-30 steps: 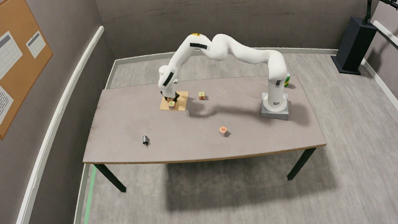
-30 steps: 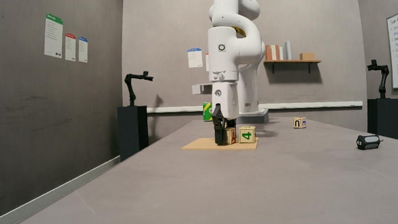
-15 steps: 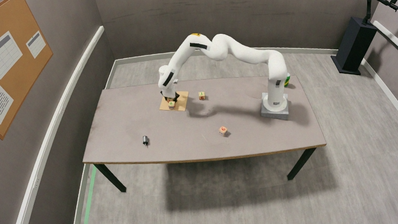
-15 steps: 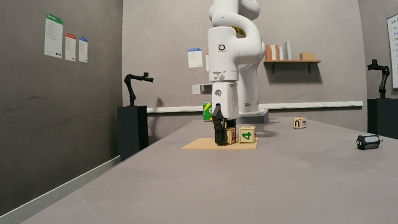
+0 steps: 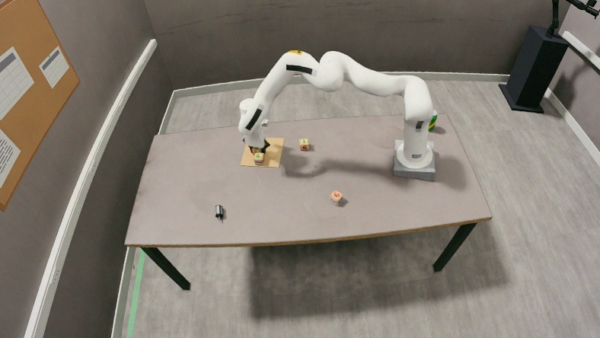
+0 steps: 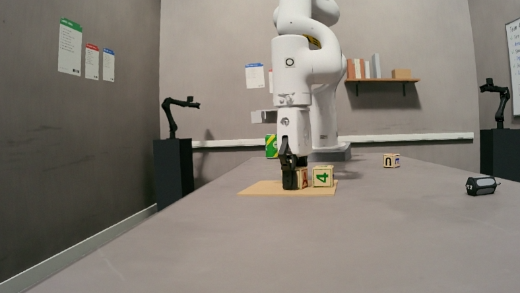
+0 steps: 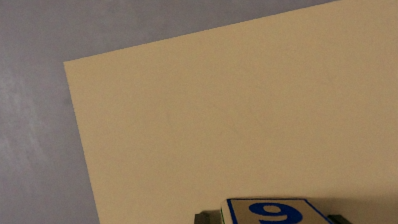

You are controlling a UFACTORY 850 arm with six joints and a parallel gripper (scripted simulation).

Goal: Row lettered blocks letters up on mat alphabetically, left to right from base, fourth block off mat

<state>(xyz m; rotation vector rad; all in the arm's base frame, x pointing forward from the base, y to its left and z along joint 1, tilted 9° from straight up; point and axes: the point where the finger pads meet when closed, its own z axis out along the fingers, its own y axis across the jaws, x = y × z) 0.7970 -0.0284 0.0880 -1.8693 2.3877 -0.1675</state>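
My hand is 2 cm past the tan mat, 2 cm above it and 1 cm to the left of it. Also, from my hand: green can 94 cm behind, 24 cm to the right, 4 cm above; black device 39 cm to the left, 12 cm ahead, 1 cm below.
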